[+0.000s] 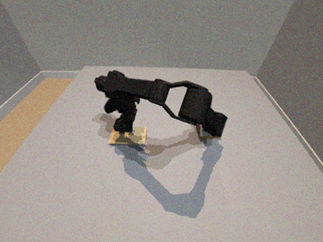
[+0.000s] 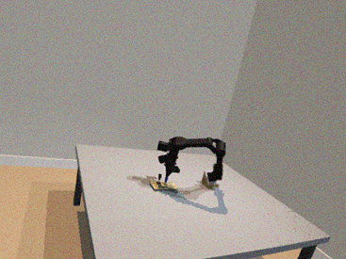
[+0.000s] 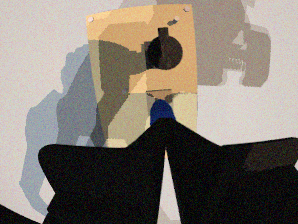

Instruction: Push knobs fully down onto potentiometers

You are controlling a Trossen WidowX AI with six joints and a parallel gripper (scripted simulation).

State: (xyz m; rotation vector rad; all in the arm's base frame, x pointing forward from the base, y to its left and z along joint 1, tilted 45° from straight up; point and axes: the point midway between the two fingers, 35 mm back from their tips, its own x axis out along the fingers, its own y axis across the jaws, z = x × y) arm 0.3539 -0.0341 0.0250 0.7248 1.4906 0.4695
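Now: gripper tip 5 cm short of the black knob and 1 cm to the left of it. The rest, counted from my gripper tip: blue knob (2 cm below).
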